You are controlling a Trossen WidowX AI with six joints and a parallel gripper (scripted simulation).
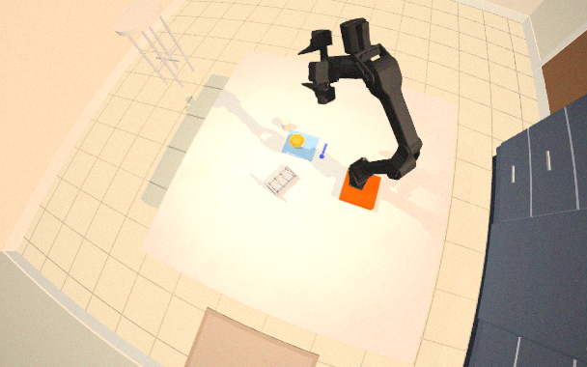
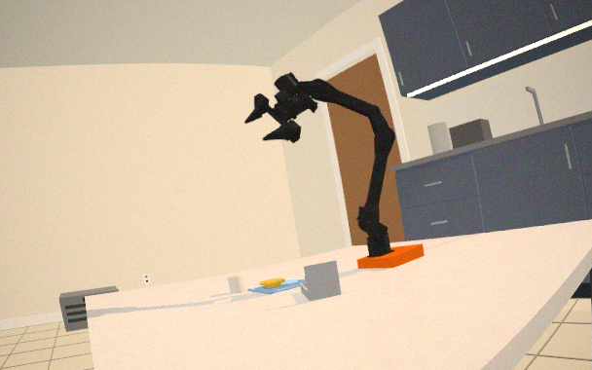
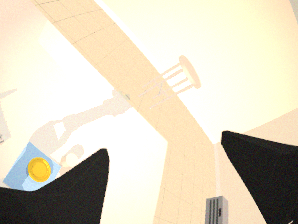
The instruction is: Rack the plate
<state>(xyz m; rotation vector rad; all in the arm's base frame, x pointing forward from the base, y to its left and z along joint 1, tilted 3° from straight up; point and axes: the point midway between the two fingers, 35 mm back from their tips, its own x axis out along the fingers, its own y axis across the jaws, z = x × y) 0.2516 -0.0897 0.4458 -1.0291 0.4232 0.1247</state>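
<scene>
Right now my gripper tip is 20 mm short of the yellow plate, 10 mm to the right of it and 430 mm above it. Also, from my gripper tip: blue spoon: 110 mm behind, 20 mm to the left, 440 mm below; then pale cup: 110 mm ahead, 50 mm to the right, 420 mm below; then light-blue board: 20 mm to the left, 440 mm below.
</scene>
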